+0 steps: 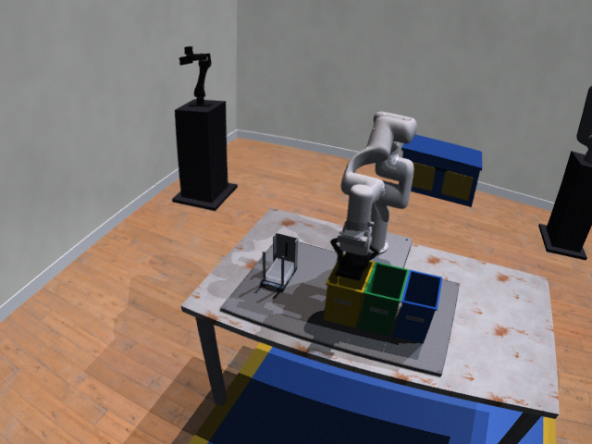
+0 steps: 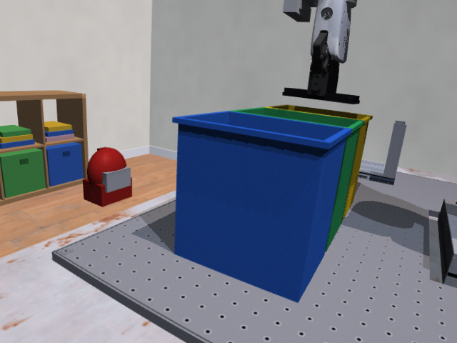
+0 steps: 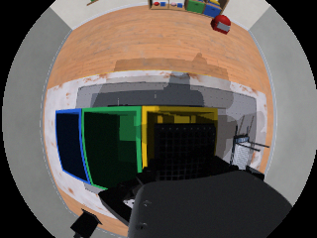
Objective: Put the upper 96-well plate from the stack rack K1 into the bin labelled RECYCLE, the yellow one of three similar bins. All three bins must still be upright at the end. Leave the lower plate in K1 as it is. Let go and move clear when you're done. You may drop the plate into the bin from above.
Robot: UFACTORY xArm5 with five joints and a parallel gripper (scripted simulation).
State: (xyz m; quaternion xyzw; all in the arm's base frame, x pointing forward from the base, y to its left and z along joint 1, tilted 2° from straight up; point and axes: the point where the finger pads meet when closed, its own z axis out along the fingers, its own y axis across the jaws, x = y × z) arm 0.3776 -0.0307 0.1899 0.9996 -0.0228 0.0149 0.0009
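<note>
My gripper is now 10 mm above the dark 96-well plate. Round my hand: green bin: 130 mm to the left, 130 mm below, 10 mm ahead; blue bin: 260 mm to the left, 130 mm below, 10 mm ahead; yellow bin: 130 mm below.
</note>
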